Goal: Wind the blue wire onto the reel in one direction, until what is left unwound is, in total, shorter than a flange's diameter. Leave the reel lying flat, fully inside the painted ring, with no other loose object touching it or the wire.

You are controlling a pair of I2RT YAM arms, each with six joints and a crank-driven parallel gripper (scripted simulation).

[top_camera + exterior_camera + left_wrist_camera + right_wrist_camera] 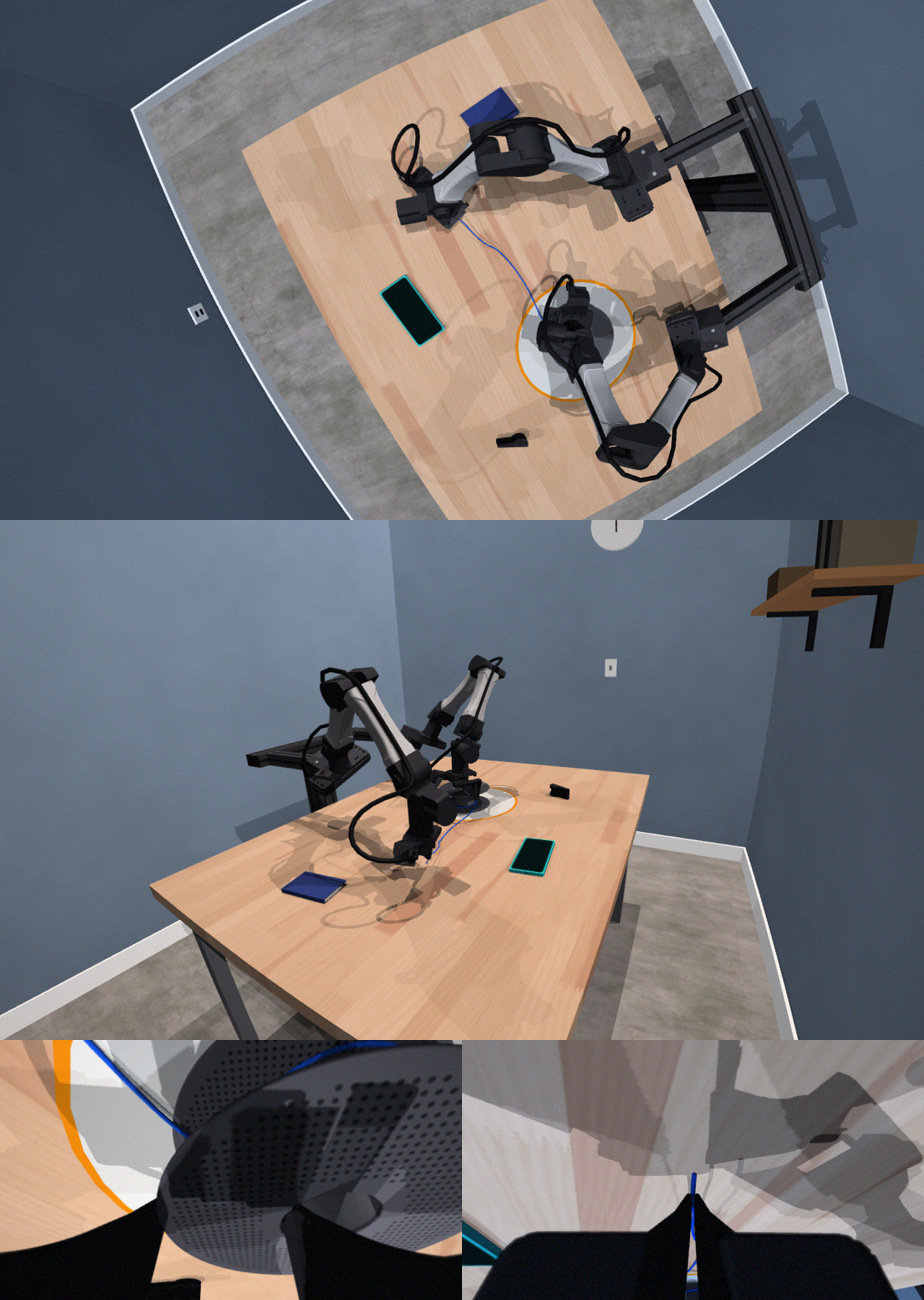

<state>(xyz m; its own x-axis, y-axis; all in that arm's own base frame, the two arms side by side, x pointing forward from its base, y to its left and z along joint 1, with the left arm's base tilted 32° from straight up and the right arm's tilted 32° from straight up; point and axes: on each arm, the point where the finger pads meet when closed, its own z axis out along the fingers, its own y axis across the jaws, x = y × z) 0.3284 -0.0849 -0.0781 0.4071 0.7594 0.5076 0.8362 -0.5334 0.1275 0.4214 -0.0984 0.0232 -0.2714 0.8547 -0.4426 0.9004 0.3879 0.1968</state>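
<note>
My left gripper is now 50 mm past the dark grey reel, 30 mm to the right of it and 20 mm above it. Round my left hand: orange painted ring (60 mm to the left, 50 mm below, 50 mm behind); black clip-like object (240 mm to the left, 240 mm ahead, 30 mm below).
</note>
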